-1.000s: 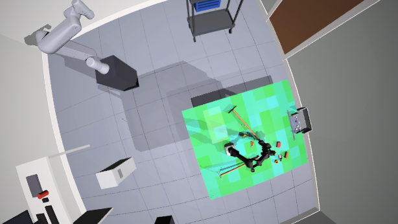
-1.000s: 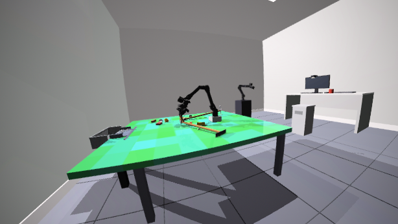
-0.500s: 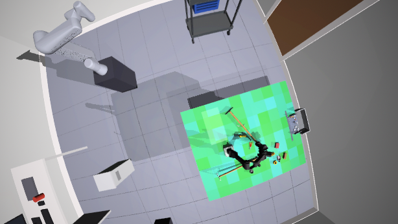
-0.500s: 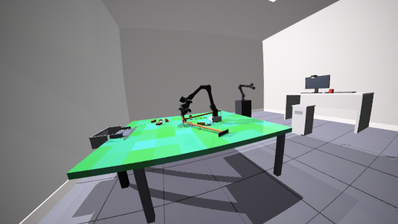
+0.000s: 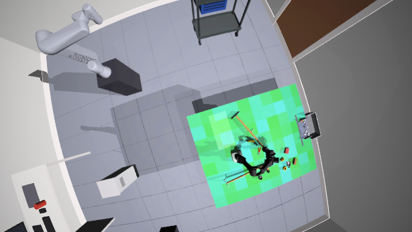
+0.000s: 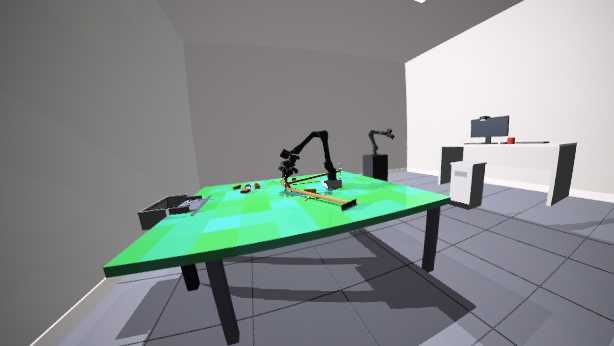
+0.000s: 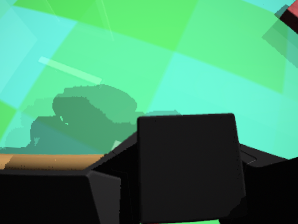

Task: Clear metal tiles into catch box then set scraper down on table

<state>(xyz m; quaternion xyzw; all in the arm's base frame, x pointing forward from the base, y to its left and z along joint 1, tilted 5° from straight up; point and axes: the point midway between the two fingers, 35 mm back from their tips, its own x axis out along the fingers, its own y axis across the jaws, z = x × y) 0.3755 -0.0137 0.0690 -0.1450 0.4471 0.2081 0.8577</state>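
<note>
Right now my gripper tip is 150 mm past the long scraper, 240 mm to the right of it and 30 mm above it. The rest, counted from my gripper tip: red block (300 mm ahead, 140 mm to the right, 90 mm below); red-handled tool (80 mm behind, 30 mm to the right, 90 mm below); yellow piece (170 mm behind, 140 mm to the left, 70 mm below).
</note>
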